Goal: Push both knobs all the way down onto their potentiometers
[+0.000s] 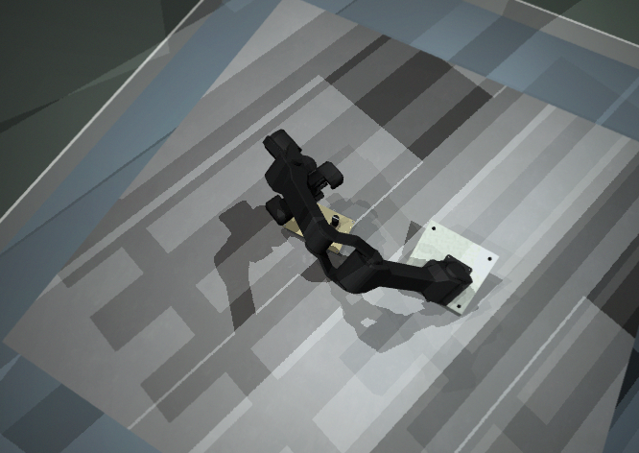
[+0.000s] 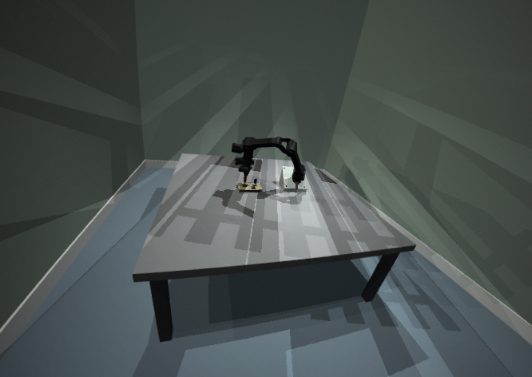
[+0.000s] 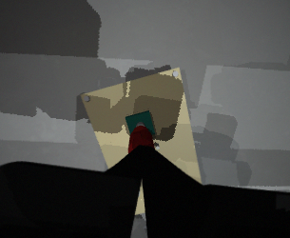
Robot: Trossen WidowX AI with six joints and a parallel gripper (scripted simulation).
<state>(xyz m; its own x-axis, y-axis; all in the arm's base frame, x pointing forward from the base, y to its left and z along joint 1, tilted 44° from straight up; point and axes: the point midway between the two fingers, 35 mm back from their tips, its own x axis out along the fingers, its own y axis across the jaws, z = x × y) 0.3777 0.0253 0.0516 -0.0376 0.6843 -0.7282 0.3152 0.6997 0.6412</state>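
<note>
My gripper tip is 2 cm above the red knob. From my gripper tip the other things lie so: black knob: 7 cm behind, 3 cm below, 2 cm to the right.
</note>
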